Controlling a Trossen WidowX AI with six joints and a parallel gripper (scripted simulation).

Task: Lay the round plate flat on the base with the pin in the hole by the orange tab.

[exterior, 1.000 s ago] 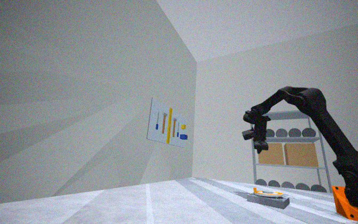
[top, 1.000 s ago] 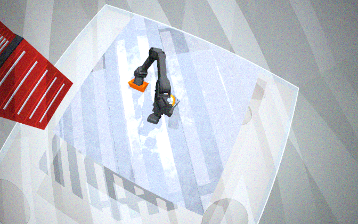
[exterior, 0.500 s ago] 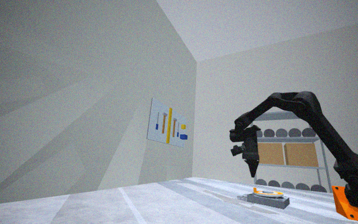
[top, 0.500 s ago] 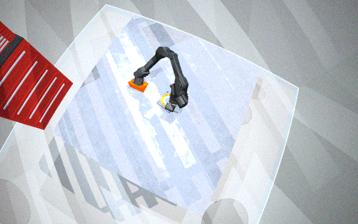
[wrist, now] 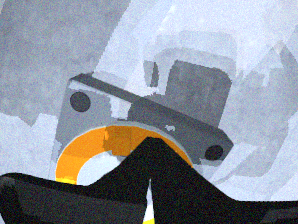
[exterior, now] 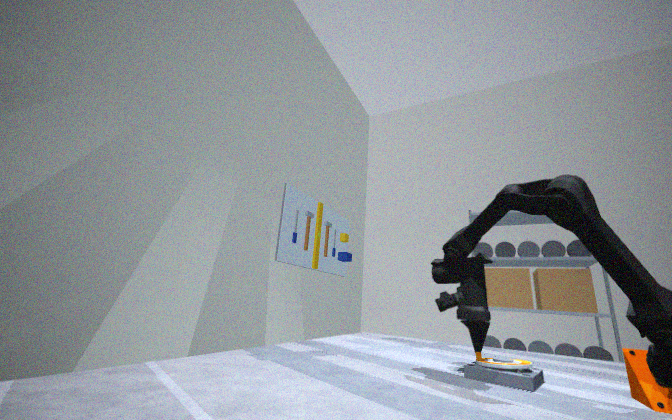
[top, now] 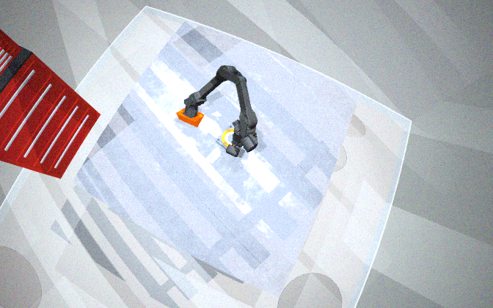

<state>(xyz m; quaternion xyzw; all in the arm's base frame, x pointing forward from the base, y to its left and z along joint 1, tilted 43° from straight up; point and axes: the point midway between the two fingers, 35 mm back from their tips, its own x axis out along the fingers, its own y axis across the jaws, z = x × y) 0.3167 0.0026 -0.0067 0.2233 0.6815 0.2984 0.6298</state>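
Now: gripper tip 5 cm past the grey base block, 1 cm to the right of it and 2 cm above it.
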